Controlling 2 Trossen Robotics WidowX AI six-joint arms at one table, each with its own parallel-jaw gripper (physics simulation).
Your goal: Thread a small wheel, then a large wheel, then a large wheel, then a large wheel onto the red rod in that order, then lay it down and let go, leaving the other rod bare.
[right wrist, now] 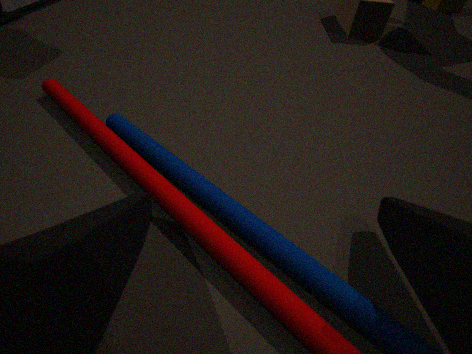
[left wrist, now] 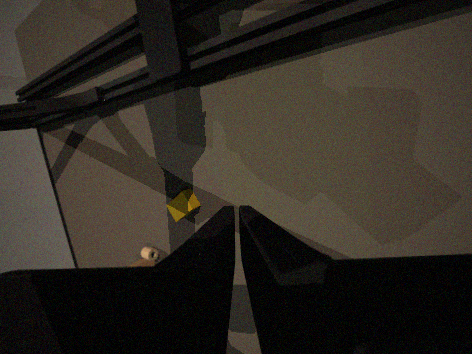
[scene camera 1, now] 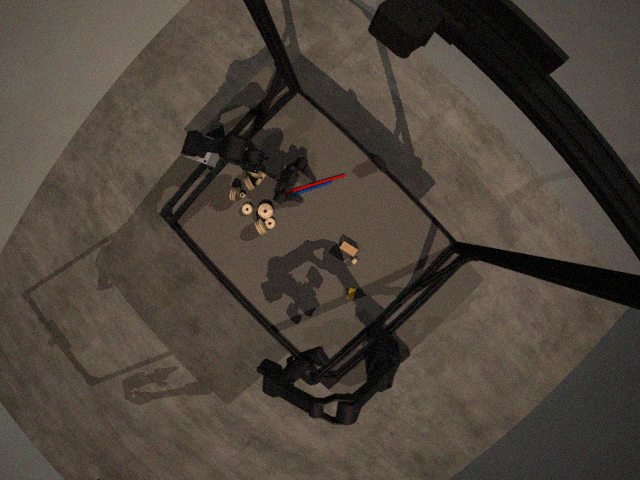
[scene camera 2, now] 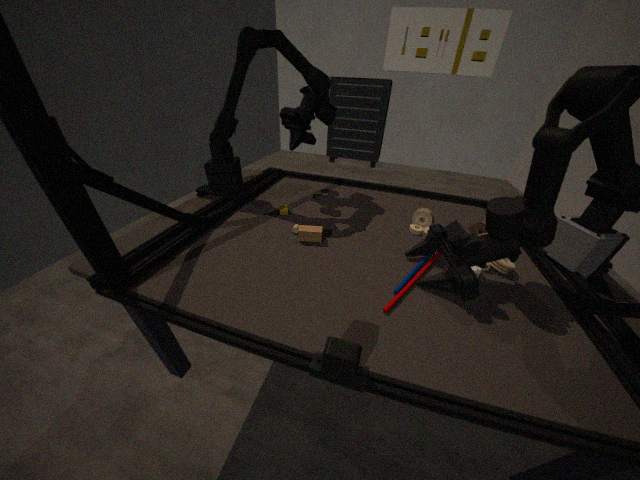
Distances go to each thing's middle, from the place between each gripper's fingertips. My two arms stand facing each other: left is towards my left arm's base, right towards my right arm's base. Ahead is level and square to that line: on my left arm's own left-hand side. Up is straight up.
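Counting from my left hand, I find the blue rod (right wrist: 367,317) 14 cm below, 46 cm to the right and 31 cm behind. The red rod (right wrist: 294,314) is 14 cm below that same left hand, 47 cm to the right of it and 32 cm behind it.
My right hand is 2 cm to the left of the red rod and 2 cm beyond it, while the blue rod is 1 cm to the right of my right hand.
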